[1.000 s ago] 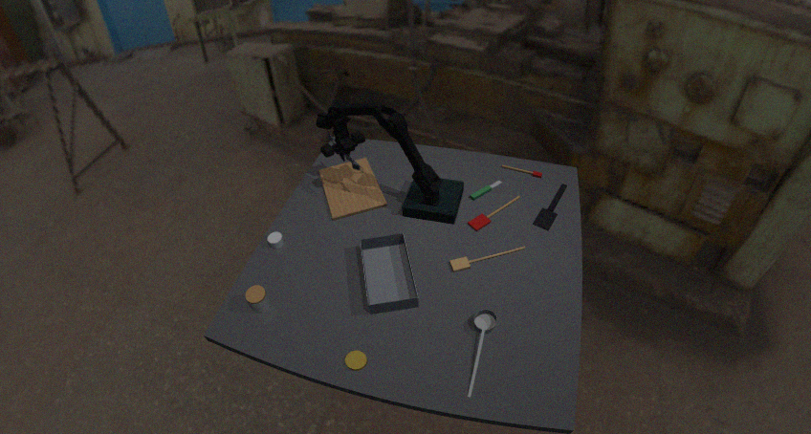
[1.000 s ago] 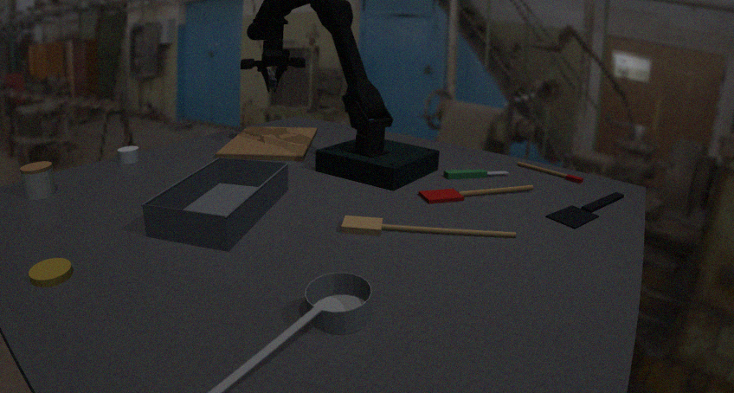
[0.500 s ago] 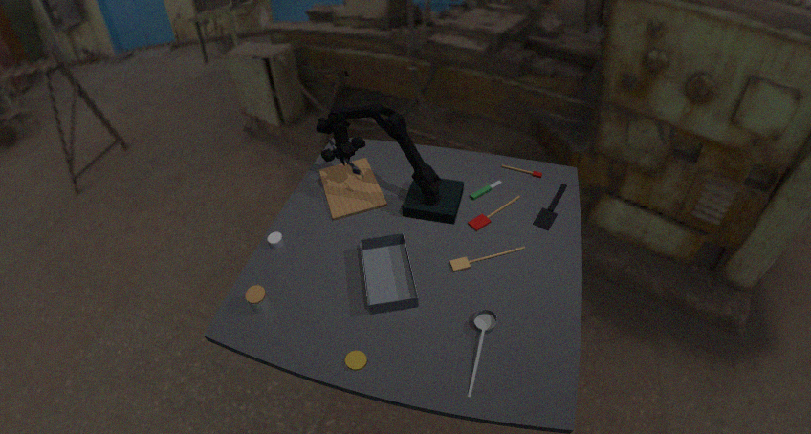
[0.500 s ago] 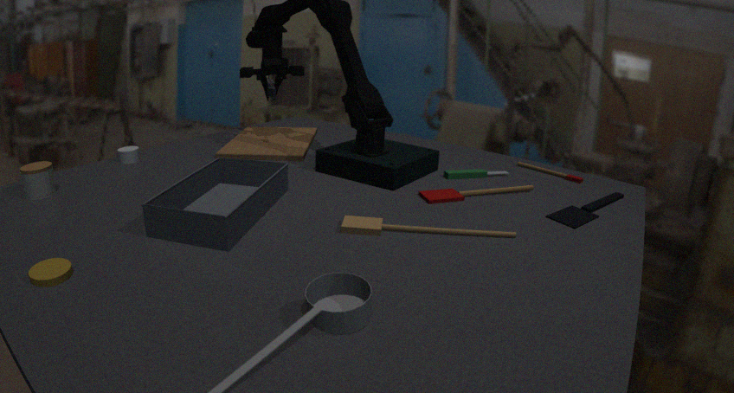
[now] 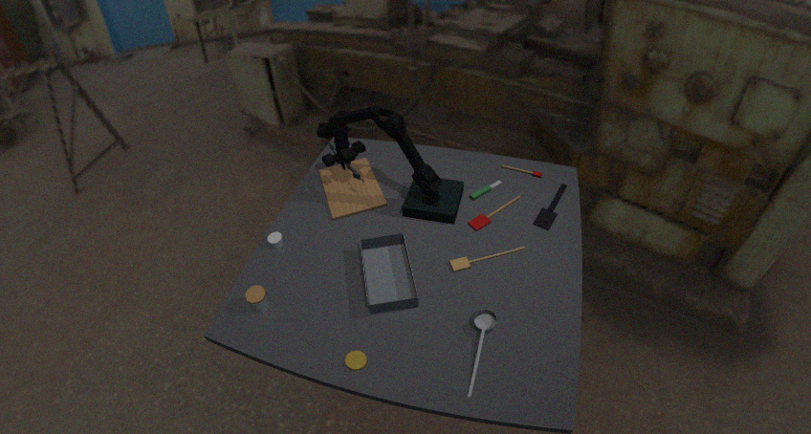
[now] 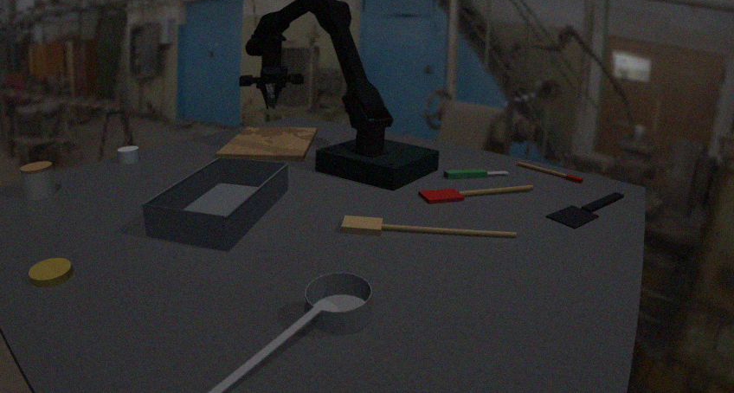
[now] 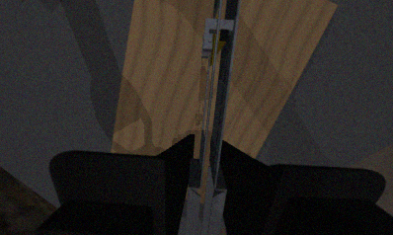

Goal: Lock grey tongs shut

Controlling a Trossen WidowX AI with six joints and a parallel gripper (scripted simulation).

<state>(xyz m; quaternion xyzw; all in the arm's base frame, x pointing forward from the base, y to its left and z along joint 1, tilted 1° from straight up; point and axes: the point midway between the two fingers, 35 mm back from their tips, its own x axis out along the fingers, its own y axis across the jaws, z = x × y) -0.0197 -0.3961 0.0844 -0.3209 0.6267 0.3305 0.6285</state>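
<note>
Right now the wooden board is 10 cm below my gripper tip and 1 cm to the left of it. The rest, counted from my gripper tip: white puck (42 cm ahead, 14 cm to the right, 9 cm below); roasting tin (41 cm ahead, 37 cm to the left, 8 cm below); green-handled tool (59 cm to the left, 17 cm behind, 10 cm below).
</note>
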